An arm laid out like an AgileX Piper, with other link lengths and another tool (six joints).
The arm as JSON. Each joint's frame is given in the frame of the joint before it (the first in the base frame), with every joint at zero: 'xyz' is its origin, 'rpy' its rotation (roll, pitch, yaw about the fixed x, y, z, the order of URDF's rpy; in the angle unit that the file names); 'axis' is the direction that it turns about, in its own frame. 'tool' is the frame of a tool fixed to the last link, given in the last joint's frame.
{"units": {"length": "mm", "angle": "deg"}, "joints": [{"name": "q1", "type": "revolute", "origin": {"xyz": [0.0, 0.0, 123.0], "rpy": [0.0, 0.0, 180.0]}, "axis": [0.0, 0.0, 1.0]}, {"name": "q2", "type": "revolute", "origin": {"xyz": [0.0, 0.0, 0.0], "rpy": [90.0, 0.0, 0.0]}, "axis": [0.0, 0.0, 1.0]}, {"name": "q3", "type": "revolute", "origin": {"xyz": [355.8, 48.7, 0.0], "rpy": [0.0, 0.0, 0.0]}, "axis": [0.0, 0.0, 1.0]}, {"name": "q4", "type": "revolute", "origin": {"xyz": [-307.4, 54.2, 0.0], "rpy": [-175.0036, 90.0, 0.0]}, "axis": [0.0, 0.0, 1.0]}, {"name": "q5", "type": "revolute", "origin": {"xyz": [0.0, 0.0, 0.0], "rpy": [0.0, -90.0, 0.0]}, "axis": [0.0, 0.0, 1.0]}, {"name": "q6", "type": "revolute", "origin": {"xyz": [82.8, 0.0, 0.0], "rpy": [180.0, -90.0, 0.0]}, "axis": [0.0, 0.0, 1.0]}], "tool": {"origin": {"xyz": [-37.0, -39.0, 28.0], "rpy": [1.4, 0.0, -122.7]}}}
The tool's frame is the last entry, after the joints.
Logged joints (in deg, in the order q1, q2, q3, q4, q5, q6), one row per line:
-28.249 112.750 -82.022 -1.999 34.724 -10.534
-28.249 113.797 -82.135 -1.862 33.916 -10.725
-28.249 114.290 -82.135 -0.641 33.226 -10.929
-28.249 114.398 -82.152 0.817 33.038 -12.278
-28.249 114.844 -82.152 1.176 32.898 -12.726
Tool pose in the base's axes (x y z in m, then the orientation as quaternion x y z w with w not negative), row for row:
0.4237 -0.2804 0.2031 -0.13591 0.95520 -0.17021 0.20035
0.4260 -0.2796 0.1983 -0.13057 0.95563 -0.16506 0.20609
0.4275 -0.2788 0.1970 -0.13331 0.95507 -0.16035 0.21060
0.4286 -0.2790 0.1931 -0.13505 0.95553 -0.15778 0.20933
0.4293 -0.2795 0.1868 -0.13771 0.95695 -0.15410 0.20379
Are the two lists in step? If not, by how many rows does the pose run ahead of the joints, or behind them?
The pose runs 1 row ahead of the joints: the pose in row i belongs to the joints in row i + 1.
